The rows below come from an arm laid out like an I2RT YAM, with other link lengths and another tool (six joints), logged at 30 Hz.
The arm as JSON. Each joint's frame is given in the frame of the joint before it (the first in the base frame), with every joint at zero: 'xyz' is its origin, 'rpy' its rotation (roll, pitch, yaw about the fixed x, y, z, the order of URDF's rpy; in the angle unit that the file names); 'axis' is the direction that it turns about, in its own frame. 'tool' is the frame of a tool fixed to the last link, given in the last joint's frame.
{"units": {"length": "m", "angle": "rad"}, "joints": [
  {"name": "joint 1", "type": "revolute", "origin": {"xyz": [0.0, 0.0, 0.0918], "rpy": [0.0, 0.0, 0.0]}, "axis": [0.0, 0.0, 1.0]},
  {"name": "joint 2", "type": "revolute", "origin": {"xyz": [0.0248, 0.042, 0.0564], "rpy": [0.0, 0.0, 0.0]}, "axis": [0.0, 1.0, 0.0]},
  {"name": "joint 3", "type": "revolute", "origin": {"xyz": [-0.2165, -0.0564, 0.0], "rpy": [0.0, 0.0, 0.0]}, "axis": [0.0, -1.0, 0.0]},
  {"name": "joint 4", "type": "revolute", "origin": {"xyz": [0.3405, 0.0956, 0.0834], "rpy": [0.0, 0.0, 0.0]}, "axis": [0.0, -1.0, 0.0]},
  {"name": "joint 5", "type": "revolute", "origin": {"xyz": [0.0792, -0.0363, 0.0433], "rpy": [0.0, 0.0, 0.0]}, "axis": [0.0, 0.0, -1.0]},
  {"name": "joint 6", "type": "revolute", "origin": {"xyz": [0.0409, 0.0, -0.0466], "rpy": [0.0, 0.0, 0.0]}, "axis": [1.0, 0.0, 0.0]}
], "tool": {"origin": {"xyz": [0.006, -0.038, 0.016], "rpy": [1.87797, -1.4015, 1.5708]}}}
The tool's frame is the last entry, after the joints.
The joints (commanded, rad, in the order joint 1, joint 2, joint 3, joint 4, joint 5, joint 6), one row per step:
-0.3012 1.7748 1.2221 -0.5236 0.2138 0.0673
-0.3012 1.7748 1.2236 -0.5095 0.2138 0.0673
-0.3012 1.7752 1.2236 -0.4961 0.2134 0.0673
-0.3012 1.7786 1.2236 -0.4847 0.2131 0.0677
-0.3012 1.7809 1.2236 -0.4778 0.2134 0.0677
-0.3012 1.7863 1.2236 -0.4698 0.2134 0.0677
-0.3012 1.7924 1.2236 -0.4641 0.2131 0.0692
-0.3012 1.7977 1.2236 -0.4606 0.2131 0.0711
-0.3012 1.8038 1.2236 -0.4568 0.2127 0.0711
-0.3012 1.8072 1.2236 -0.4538 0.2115 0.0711
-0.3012 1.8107 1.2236 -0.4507 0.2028 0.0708
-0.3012 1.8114 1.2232 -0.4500 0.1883 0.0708
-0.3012 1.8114 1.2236 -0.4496 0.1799 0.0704
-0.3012 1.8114 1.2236 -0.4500 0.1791 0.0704
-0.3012 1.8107 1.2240 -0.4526 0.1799 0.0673
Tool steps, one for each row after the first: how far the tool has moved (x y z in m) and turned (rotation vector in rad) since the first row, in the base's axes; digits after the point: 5 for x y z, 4 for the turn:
0.00161 -0.00050 0.00152 -0.0046 -0.0149 0.0000
0.00286 -0.00087 0.00221 -0.0082 -0.0274 0.0002
0.00392 -0.00120 0.00145 -0.0101 -0.0353 0.0000
0.00456 -0.00141 0.00090 -0.0117 -0.0396 -0.0001
0.00532 -0.00164 -0.00096 -0.0125 -0.0421 -0.0001
0.00581 -0.00180 -0.00334 -0.0115 -0.0423 -0.0013
0.00607 -0.00191 -0.00551 -0.0103 -0.0412 -0.0029
0.00643 -0.00201 -0.00800 -0.0092 -0.0391 -0.0027
0.00673 -0.00205 -0.00937 -0.0081 -0.0391 -0.0021
0.00732 -0.00188 -0.01109 -0.0009 -0.0408 0.0024
0.00779 -0.00145 -0.01210 0.0113 -0.0441 0.0095
0.00822 -0.00123 -0.01225 0.0179 -0.0469 0.0140
0.00821 -0.00120 -0.01231 0.0187 -0.0468 0.0144
0.00814 -0.00117 -0.01193 0.0172 -0.0441 0.0166

